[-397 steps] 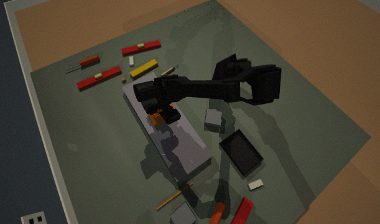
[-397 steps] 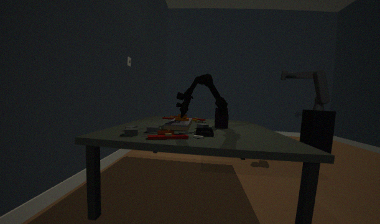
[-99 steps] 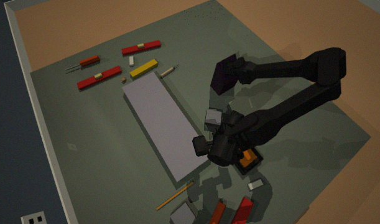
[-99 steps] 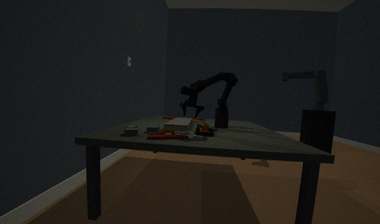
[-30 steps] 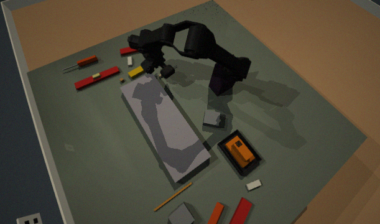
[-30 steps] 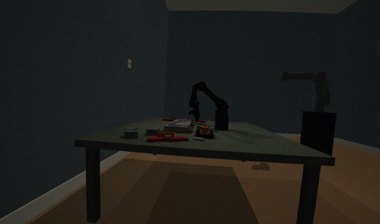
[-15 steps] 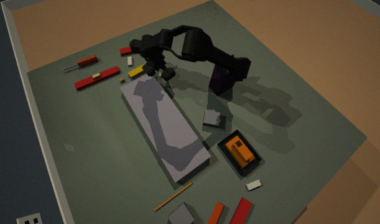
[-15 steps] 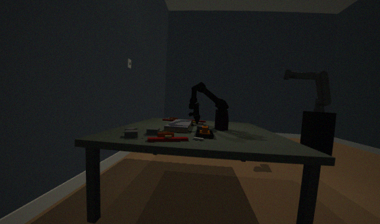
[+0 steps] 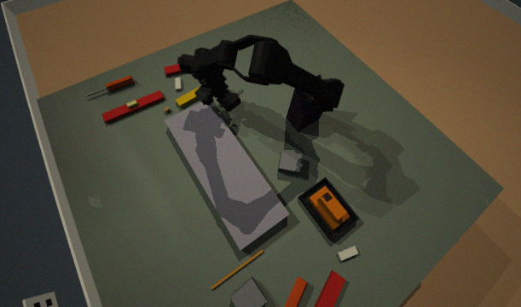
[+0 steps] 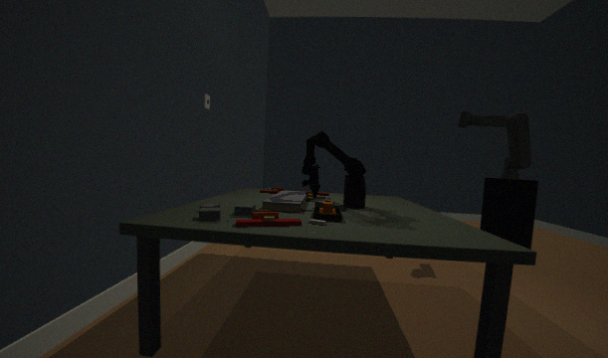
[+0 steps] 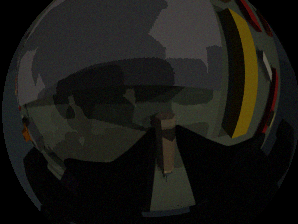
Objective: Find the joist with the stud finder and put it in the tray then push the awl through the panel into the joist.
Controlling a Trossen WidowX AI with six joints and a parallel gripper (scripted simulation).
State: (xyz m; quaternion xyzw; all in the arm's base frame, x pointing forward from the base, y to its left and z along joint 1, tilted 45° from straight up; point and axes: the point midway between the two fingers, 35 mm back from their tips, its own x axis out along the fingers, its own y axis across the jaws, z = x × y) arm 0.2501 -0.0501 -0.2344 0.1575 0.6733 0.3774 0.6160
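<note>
Right now the pale-handled pointed tool is 50 mm behind my gripper tip and 10 mm to the right of it. The rest, counted from my gripper tip: yellow bar 90 mm ahead, 80 mm to the right, 10 mm above; then orange stud finder 140 mm behind, 520 mm to the left, 50 mm above; then dark tray 140 mm behind, 540 mm to the left, 10 mm above.
</note>
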